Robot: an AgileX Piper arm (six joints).
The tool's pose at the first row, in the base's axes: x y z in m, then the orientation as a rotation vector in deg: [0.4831, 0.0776, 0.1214, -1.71, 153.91, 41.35]
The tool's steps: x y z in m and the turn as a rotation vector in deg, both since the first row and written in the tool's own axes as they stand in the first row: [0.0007, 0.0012, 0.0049, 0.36, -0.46, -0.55]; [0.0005, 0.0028, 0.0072, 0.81, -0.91, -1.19]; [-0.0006, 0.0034, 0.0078, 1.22, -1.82, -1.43]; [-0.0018, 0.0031, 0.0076, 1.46, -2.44, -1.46]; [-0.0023, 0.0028, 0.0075, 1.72, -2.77, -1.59]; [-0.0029, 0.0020, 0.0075, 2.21, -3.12, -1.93]
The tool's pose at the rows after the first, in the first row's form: [0.4840, 0.0811, 0.1178, -2.19, 153.49, 40.62]; [0.4847, 0.0836, 0.1168, -2.76, 153.08, 39.75]; [0.4859, 0.0843, 0.1170, -2.64, 152.31, 38.98]; [0.4870, 0.0839, 0.1174, -2.39, 151.79, 38.55]; [0.4875, 0.0835, 0.1175, -2.38, 151.54, 38.11]; [0.4881, 0.0828, 0.1173, -2.57, 151.29, 37.30]
